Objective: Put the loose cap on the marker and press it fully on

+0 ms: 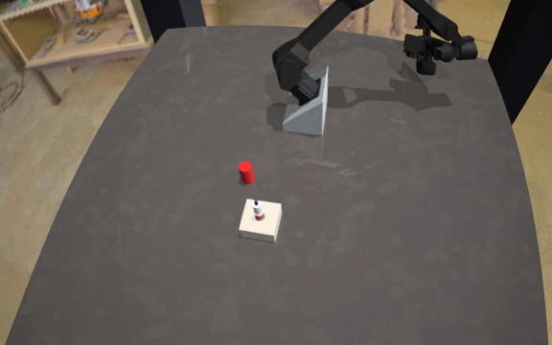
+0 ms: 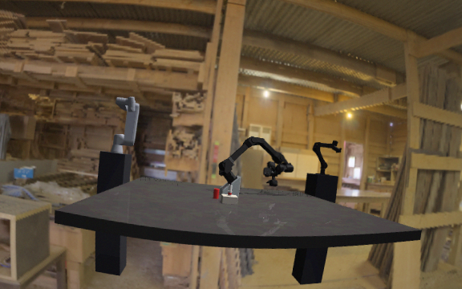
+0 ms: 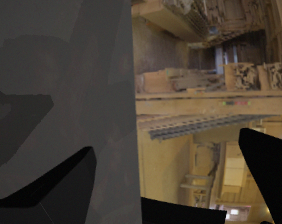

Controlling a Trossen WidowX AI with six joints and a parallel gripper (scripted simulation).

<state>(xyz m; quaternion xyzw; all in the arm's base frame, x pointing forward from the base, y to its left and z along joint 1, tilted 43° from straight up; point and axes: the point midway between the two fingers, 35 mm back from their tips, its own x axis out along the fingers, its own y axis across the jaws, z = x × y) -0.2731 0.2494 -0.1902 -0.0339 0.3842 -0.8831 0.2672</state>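
The red cap is 510 mm ahead of my gripper tip, 420 mm to the right of it and 80 mm below it. From my gripper tip the other things lie so: holder block 620 mm ahead, 360 mm to the right, 90 mm below.
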